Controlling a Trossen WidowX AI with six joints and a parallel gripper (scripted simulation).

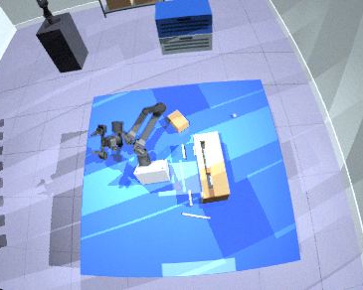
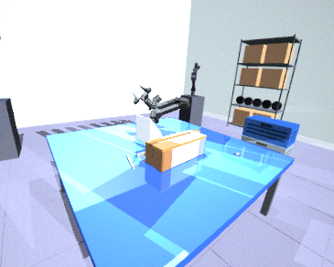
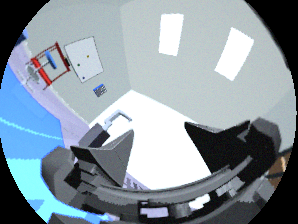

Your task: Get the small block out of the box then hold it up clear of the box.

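The thin white stick lies 540 mm ahead of my gripper tip, 280 mm to the right of it and 360 mm below it. Round my gripper tip: orange carton (420 mm ahead, 330 mm to the left, 330 mm below); tiny white block (800 mm ahead, 380 mm to the left, 360 mm below).
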